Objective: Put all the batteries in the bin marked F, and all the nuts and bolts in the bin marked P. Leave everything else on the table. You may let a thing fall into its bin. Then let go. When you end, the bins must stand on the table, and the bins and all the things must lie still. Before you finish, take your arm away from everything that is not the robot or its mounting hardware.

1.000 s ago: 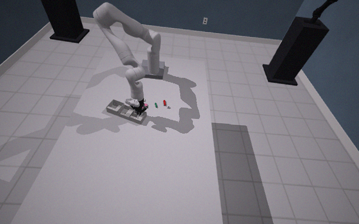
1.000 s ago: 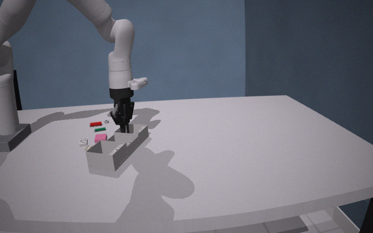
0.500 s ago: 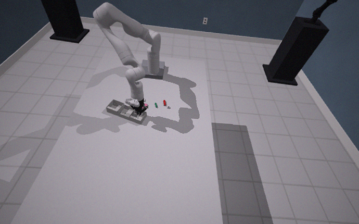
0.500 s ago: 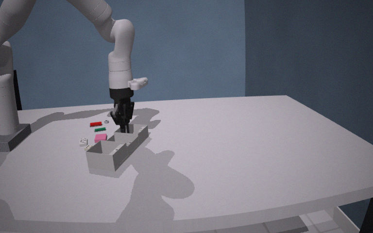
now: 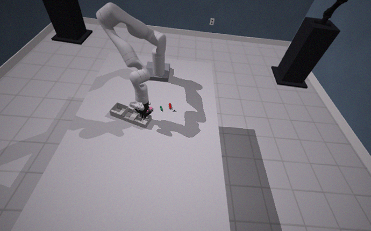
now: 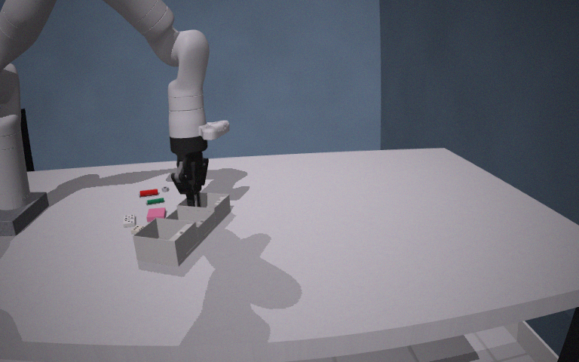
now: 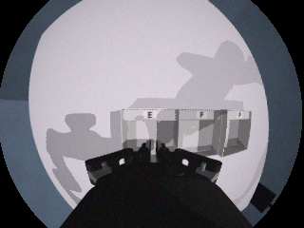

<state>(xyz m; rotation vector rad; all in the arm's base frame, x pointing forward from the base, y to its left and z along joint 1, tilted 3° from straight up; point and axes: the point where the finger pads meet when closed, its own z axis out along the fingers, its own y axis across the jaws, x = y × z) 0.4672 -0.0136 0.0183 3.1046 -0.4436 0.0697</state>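
My gripper is now 110 mm past the grey nut, 190 mm to the right of it and 30 mm above it. Also, from my hand: pink block 90 mm behind, 10 mm to the left, 30 mm below; then cream domino-like tile 100 mm behind, 70 mm to the right, 30 mm below; then grey three-part bin 80 mm to the right, 10 mm below.
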